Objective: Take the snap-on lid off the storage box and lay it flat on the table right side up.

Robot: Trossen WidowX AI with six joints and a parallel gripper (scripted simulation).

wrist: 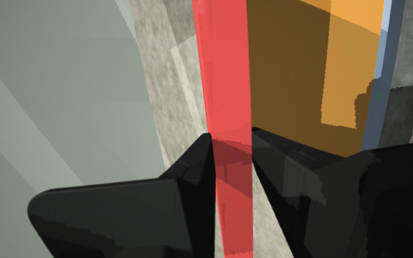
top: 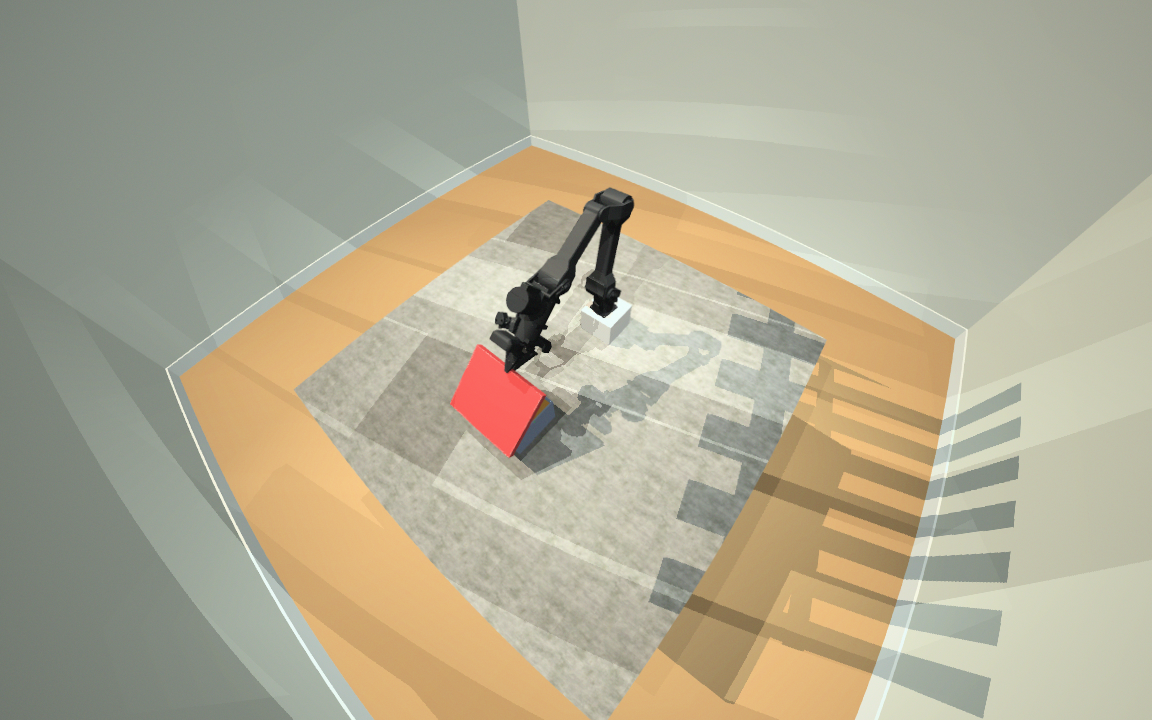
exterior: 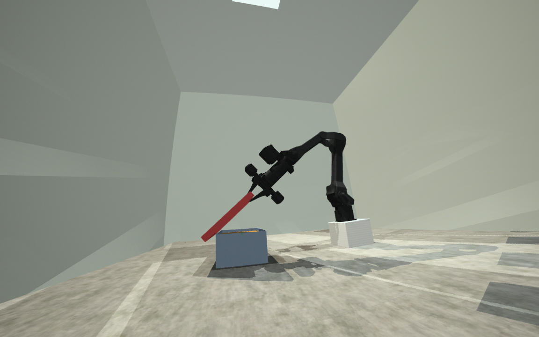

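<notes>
The red lid lies 7 cm ahead of my gripper tip, 5 cm below it and 1 cm to the left of it. From my gripper tip the other things lie so: blue-grey storage box 15 cm below, 3 cm ahead, 1 cm to the left.
</notes>
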